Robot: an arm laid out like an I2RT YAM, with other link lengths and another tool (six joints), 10 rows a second.
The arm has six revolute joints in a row. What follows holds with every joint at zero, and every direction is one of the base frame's.
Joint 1 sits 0.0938 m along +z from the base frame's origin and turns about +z.
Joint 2 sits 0.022 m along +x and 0.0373 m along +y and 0.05 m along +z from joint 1 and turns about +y.
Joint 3 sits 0.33 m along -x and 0.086 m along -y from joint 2 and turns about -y.
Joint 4 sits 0.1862 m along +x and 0.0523 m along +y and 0.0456 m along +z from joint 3 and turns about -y.
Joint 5 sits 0.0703 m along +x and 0.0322 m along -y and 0.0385 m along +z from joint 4 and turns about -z.
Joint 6 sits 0.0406 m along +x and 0.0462 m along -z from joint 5 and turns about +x.
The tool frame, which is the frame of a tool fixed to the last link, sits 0.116 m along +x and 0.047 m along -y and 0.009 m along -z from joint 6; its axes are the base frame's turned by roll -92.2, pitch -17.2 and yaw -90 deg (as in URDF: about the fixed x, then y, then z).
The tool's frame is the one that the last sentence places.
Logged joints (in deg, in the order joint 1, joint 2, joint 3, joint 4, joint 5, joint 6), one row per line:
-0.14 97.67 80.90 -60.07 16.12 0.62
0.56 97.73 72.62 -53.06 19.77 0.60
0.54 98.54 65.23 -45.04 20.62 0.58
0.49 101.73 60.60 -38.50 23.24 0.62
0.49 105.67 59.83 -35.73 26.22 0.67
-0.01 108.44 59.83 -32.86 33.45 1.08
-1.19 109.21 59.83 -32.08 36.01 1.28
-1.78 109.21 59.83 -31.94 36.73 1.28
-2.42 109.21 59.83 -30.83 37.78 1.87
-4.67 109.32 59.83 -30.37 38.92 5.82
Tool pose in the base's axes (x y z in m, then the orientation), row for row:
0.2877 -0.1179 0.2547 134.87 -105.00 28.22
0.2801 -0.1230 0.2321 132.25 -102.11 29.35
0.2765 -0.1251 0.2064 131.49 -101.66 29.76
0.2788 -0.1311 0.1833 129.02 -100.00 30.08
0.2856 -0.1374 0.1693 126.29 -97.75 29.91
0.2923 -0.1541 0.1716 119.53 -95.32 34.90
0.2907 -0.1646 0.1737 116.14 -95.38 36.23
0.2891 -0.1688 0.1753 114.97 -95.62 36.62
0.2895 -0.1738 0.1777 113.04 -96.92 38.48
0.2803 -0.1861 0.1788 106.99 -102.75 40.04
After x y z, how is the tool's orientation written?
As a rotation vector, in degrees.
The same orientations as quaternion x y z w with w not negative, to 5 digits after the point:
0.77717 -0.60505 0.16261 0.05898
0.77641 -0.59946 0.17231 0.09028
0.77506 -0.59923 0.17542 0.09716
0.77149 -0.59796 0.17987 0.12200
0.76821 -0.59460 0.18194 0.15232
0.74668 -0.59545 0.21801 0.20094
0.73288 -0.60188 0.22862 0.21992
0.72757 -0.60512 0.23174 0.22533
0.71588 -0.61379 0.24369 0.22671
0.67800 -0.65113 0.25374 0.22795

